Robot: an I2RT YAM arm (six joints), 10 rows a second.
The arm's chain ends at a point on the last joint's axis. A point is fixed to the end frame.
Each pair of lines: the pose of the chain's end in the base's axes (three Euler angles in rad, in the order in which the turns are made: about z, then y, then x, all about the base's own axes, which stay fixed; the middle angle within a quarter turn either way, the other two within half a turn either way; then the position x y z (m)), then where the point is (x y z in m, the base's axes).
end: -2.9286, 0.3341, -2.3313, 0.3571, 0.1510, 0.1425
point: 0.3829 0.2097 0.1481
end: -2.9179, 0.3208, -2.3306, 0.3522, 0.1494, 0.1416
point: 0.3779 0.2082 0.1470
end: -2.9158, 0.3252, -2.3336, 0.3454, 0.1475, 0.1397
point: 0.3714 0.2062 0.1450
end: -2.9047, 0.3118, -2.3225, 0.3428, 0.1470, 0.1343
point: 0.3687 0.2056 0.1400
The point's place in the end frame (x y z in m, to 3 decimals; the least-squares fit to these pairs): -0.002 0.046 0.045
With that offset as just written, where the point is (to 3 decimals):
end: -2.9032, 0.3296, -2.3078, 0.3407, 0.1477, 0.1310
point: 0.367 0.206 0.138
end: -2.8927, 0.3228, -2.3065, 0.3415, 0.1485, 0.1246
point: 0.368 0.207 0.131
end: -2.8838, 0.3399, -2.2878, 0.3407, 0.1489, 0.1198
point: 0.369 0.206 0.128
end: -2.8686, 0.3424, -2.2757, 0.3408, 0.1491, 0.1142
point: 0.369 0.206 0.123
